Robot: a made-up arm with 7 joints. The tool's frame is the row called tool.
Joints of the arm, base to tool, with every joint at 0 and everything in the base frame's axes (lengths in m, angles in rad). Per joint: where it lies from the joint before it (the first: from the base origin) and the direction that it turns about. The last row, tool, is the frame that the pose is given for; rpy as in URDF.
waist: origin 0.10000 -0.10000 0.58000 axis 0 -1 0
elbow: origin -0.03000 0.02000 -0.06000 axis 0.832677 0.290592 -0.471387
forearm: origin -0.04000 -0.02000 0.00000 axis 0 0 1
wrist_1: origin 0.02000 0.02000 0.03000 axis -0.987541 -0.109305 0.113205
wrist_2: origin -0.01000 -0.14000 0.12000 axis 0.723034 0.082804 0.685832
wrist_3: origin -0.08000 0.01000 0.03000 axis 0 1 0
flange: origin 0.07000 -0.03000 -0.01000 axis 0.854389 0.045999 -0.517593
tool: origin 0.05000 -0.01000 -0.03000 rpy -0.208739 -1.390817 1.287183
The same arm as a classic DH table. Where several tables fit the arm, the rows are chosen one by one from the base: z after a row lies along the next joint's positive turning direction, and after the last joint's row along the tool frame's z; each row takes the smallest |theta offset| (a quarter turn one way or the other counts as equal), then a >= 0, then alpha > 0; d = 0 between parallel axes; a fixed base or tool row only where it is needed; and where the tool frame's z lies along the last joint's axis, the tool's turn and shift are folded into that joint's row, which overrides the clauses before.
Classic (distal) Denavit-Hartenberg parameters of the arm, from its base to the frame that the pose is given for. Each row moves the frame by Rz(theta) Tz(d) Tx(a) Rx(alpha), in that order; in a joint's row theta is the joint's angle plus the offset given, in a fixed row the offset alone. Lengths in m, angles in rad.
base (fixed): a 0.1, alpha 1.5708, d 0.58, theta_offset 0
waist: a -0.067, alpha 1.8656, d 0.081, theta_offset 1.0557
elbow: a 0.0057, alpha 2.0617, d -0.0467, theta_offset 1.4077
forearm: a -0.0177, alpha 1.4573, d 0.0088, theta_offset -0.2255
wrist_1: a 0.1385, alpha -2.2724, d 0.1144, theta_offset 0.0036
wrist_2: a -0.0768, alpha -1.4879, d 0.1142, theta_offset 1.4973
wrist_3: a -0.0277, alpha 1.5248, d -0.0199, theta_offset 1.3037
flange: a -0.0016, alpha 2.1301, d 0.1308, theta_offset 0.1098
tool (fixed): a 0, alpha 0, d 0.0148, theta_offset -2.57

